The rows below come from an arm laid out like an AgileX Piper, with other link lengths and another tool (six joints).
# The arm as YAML. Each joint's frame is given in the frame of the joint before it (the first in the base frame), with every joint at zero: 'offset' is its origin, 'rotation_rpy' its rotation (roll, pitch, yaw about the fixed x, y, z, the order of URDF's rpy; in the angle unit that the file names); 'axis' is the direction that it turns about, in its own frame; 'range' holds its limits. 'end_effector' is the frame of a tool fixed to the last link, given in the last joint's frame.
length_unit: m
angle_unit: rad
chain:
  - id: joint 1
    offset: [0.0, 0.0, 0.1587]
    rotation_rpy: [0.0, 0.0, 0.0]
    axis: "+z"
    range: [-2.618, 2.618]
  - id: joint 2
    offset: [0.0, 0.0, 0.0]
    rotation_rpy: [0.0, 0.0, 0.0]
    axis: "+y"
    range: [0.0, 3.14]
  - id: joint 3
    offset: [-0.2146, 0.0, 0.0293]
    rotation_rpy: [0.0, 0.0, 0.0]
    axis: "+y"
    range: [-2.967, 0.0]
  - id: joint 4
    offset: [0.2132, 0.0, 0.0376]
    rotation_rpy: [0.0, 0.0, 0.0]
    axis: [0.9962, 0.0, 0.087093]
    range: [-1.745, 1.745]
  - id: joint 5
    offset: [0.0, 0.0, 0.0]
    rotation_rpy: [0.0, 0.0, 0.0]
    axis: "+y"
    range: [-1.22, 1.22]
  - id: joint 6
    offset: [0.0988, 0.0, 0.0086]
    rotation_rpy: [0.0, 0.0, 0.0]
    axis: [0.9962, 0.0, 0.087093]
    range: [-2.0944, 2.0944]
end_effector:
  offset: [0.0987, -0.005, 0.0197]
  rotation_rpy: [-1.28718, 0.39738, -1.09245]
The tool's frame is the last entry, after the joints.
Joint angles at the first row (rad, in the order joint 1, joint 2, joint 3, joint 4, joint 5, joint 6):
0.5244 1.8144 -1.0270 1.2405 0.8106 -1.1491
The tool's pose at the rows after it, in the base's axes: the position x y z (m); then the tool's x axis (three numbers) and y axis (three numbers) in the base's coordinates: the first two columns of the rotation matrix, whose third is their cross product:
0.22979 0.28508 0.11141 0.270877 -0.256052 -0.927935 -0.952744 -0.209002 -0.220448
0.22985 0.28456 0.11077 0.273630 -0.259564 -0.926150 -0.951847 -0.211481 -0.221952
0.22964 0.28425 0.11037 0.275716 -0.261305 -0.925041 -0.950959 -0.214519 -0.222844
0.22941 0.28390 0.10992 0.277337 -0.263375 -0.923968 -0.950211 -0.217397 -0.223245
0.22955 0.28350 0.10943 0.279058 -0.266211 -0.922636 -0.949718 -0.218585 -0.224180
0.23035 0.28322 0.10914 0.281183 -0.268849 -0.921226 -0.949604 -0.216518 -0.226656
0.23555 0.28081 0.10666 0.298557 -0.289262 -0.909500 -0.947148 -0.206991 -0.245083
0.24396 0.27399 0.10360 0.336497 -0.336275 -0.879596 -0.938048 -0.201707 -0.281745
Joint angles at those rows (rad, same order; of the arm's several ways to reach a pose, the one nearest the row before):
0.5244 1.8144 -1.0270 1.2153 0.8069 -1.1406
0.5244 1.8144 -1.0270 1.2098 0.8051 -1.1397
0.5244 1.8144 -1.0270 1.2058 0.8051 -1.1397
0.5244 1.8144 -1.0270 1.2014 0.8050 -1.1389
0.5244 1.8144 -1.0270 1.1975 0.8032 -1.1378
0.5244 1.8144 -1.0270 1.1967 0.7988 -1.1377
0.5244 1.8144 -1.0270 1.1853 0.7681 -1.1378
0.5244 1.8030 -1.0270 1.1314 0.7143 -1.1156

